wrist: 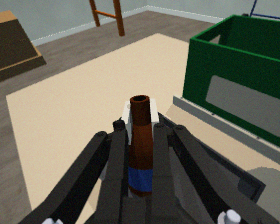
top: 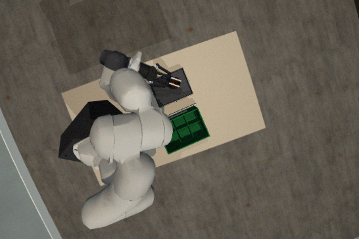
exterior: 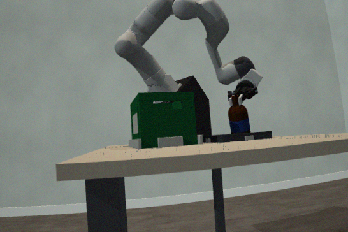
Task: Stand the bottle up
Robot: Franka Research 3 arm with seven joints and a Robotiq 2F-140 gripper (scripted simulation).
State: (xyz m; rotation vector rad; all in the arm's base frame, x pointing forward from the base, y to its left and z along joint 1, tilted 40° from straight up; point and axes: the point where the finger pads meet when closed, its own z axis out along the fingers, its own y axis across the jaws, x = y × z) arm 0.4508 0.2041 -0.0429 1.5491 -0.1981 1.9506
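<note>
My hand is 6 cm above the bottle. Round my hand: dark grey tray 14 cm below, 3 cm behind, 2 cm to the right; then green crate 29 cm to the right, 7 cm below, 5 cm behind.
</note>
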